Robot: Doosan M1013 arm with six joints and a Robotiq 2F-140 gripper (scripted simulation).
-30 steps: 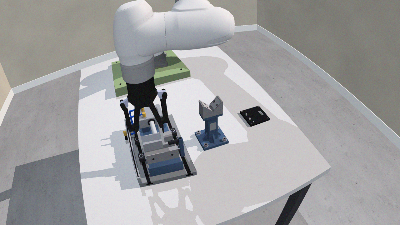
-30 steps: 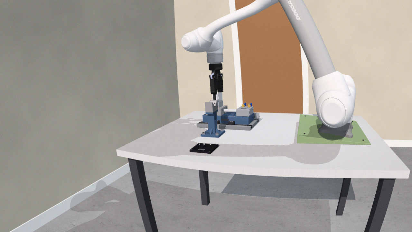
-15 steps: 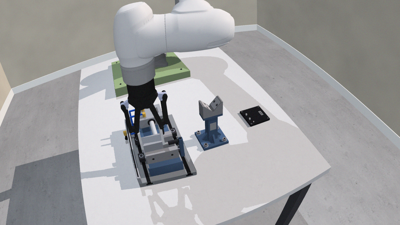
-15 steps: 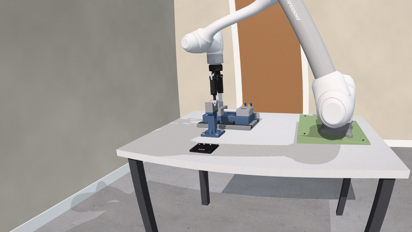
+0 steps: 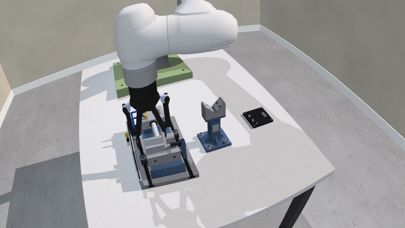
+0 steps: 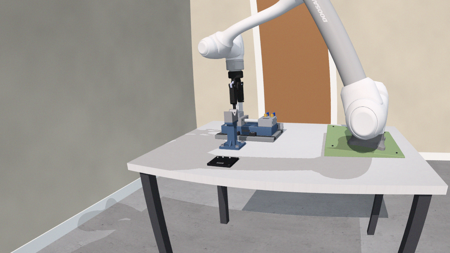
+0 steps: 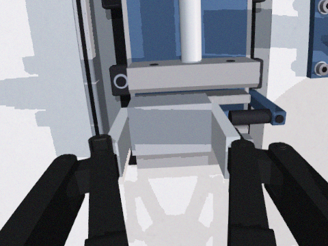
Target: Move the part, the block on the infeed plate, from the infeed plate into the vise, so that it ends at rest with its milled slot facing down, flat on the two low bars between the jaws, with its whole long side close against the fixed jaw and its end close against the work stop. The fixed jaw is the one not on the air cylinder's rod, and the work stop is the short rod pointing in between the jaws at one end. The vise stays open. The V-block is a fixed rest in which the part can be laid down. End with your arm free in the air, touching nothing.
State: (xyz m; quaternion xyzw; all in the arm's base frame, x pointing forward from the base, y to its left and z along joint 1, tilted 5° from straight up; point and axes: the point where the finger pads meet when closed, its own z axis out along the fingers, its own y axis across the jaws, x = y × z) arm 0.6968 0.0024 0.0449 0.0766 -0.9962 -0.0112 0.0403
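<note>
Right now my hand is 3 cm above the part. The rest, counted from my hand: work stop: 1 cm behind, 7 cm to the left, 4 cm below; fixed jaw: 3 cm ahead, 2 cm to the left, 5 cm below; moving jaw: 4 cm behind, 1 cm to the left, 5 cm below.
</note>
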